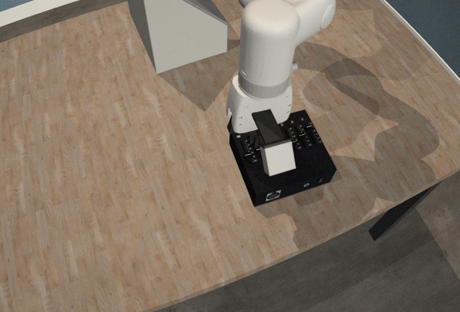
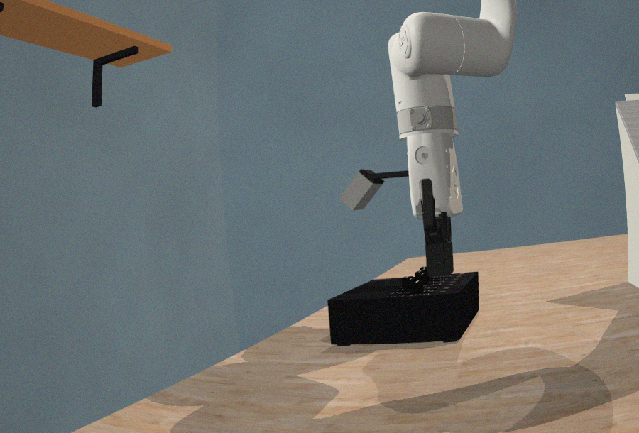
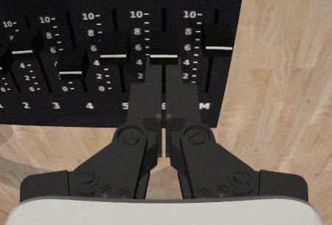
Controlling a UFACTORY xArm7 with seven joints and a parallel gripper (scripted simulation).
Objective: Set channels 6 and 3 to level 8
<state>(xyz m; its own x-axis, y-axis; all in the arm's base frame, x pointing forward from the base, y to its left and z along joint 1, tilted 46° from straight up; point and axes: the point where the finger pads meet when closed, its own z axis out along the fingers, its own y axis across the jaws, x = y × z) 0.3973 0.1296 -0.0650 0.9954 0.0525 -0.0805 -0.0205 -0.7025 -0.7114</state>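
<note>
Now: hand 2 cm short of the channel 6 fader cap and 1 cm above it. Also, from my hand: channel 3 fader cap (7 cm to the left, 3 cm ahead, 1 cm below); then master fader cap (3 cm ahead, 2 cm to the right, 1 cm below); then channel 5 fader cap (2 cm to the left, 2 cm ahead, 1 cm below).
</note>
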